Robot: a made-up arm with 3 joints.
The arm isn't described. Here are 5 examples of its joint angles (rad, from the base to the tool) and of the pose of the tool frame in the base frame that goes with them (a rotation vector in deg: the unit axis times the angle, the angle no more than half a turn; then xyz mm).
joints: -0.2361 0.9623 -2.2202
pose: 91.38 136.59 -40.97 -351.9 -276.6 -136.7
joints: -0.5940 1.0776 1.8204
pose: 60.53 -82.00 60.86 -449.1 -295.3 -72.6
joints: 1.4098 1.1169 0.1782
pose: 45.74 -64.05 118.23 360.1 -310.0 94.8
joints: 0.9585 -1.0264 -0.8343
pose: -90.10 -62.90 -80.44 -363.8 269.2 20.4
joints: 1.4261 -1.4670 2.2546
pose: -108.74 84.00 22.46 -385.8 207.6 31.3
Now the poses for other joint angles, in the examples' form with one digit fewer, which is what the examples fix.
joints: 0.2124 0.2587 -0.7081
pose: 152.1 41.1 52.5 -257 55 -212
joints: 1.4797 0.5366 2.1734
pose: 1.4 115.7 -58.7 365 -59 107
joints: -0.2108 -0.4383 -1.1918
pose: -125.8 -58.8 -22.7 -480 241 134
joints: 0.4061 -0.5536 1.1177
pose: -133.5 94.0 -18.0 -322 303 27
